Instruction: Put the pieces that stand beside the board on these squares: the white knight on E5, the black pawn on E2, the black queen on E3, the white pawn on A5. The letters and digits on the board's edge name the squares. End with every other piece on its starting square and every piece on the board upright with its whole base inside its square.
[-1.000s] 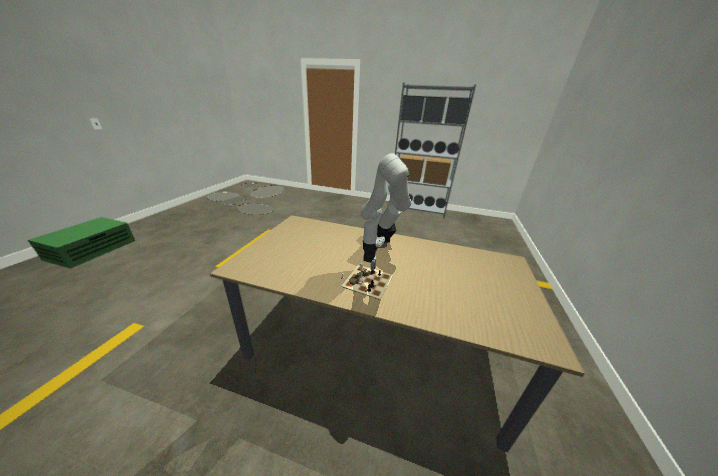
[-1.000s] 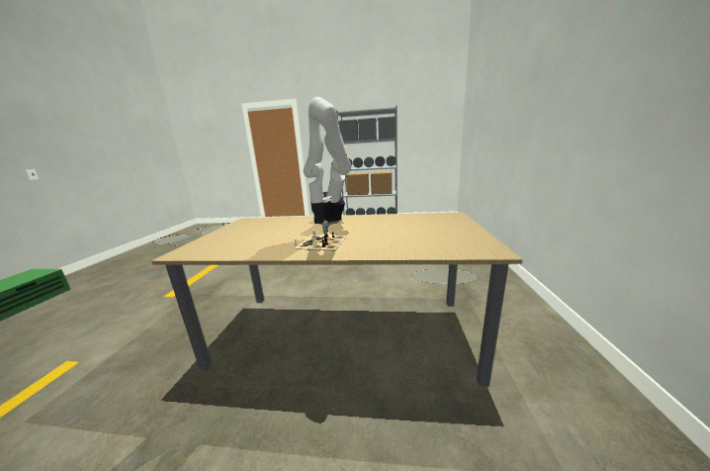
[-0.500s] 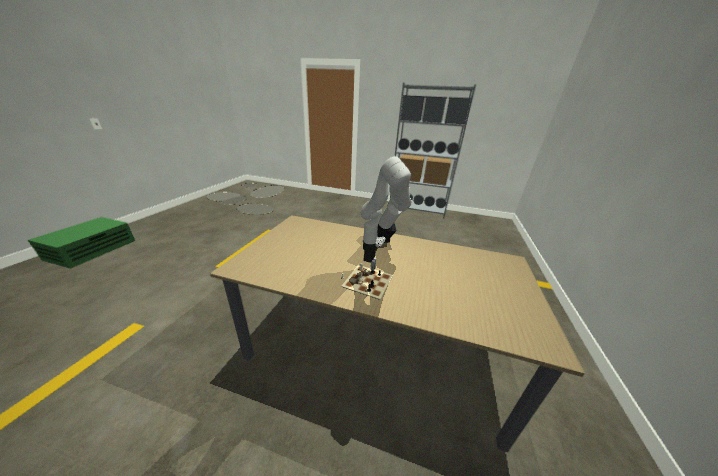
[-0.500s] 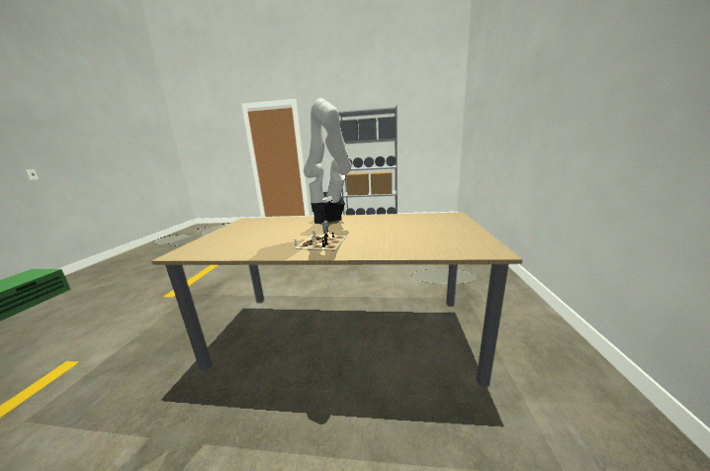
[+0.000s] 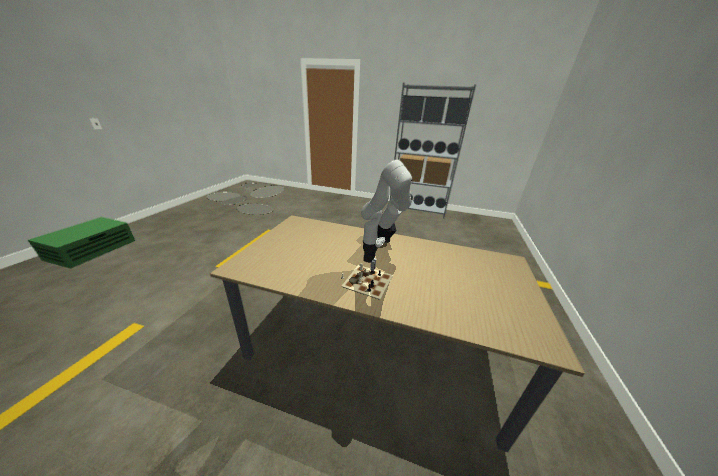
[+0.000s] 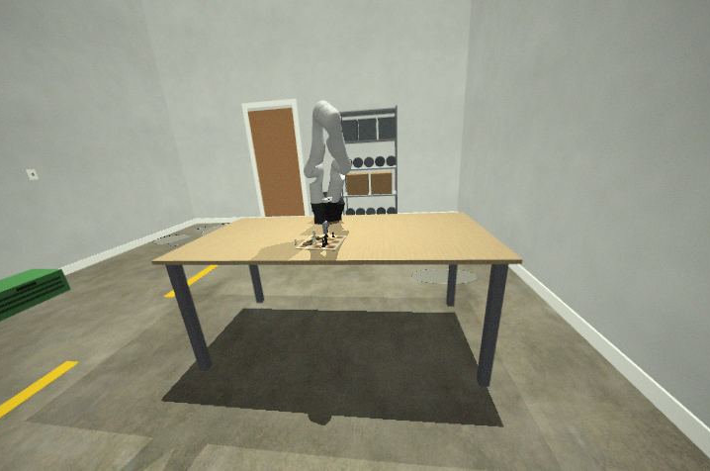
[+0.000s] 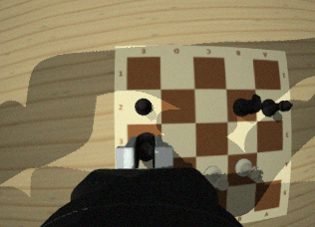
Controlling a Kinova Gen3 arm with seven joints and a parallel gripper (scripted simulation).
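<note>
Now: the black queen 10 mm below my hand. Also, from my hand: black pawn (10 mm behind, 40 mm to the left, 30 mm below); chessboard (70 mm ahead, 20 mm to the left, 50 mm below); white pawn (130 mm ahead, 110 mm to the right, 30 mm below).
</note>
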